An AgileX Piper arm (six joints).
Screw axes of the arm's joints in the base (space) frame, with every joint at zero. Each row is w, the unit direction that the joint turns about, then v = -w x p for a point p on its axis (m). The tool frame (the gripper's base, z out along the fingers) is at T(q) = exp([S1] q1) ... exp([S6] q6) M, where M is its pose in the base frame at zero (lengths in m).
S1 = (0, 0, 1, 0, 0, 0)
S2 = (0, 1, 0, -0.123, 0, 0)
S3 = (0, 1, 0, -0.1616, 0, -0.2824)
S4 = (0.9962, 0, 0.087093, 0, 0.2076, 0)
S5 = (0, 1, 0, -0.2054, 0, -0.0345)
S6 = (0.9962, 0, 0.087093, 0, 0.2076, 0)
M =
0.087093 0 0.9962 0.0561
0 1 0 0
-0.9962 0 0.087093 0.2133
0 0 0 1
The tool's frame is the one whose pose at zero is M.
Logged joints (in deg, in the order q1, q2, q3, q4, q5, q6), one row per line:
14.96, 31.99, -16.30, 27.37, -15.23, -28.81
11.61, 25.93, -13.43, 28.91, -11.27, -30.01
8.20, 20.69, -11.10, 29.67, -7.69, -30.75
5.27, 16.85, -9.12, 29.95, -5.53, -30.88
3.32, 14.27, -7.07, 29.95, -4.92, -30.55
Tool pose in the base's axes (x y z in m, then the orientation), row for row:
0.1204, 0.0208, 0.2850, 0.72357, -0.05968, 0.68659, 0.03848
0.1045, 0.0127, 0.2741, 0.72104, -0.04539, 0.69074, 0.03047
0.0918, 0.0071, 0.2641, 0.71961, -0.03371, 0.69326, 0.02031
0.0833, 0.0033, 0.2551, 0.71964, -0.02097, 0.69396, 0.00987
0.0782, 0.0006, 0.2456, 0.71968, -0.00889, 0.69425, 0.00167
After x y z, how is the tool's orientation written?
As a quaternion, w x y z.
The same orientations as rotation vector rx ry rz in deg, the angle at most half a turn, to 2 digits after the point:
-7.55, 86.84, 4.87
-5.75, 87.45, 3.86
-4.27, 87.81, 2.57
-2.66, 87.90, 1.25
-1.13, 87.94, 0.21

